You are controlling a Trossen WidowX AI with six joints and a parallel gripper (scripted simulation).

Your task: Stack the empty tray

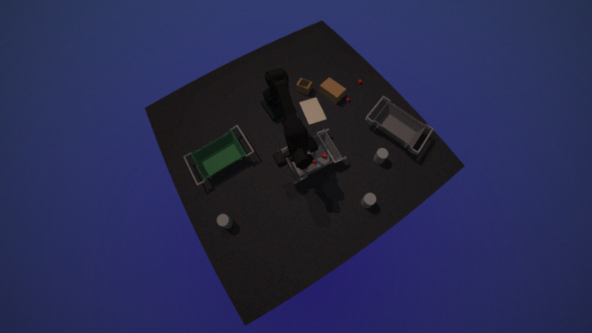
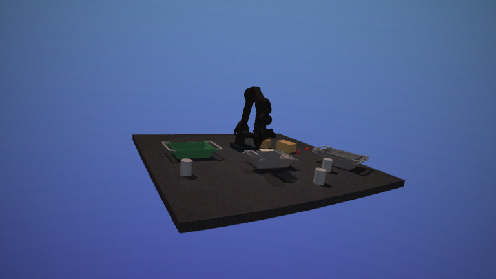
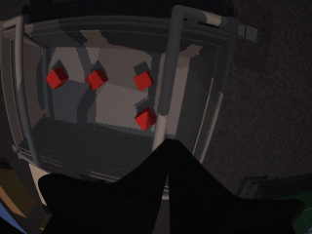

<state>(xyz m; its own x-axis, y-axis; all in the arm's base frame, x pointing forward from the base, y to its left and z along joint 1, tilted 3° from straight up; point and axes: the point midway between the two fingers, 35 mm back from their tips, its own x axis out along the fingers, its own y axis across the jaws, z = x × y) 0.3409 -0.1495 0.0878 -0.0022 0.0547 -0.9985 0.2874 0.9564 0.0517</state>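
My gripper tip is 29 cm past the green tray, 25 cm to the left of it and 4 cm above it. Round my gripper tip: beige sheet 17 cm behind, 28 cm to the left, 9 cm below.
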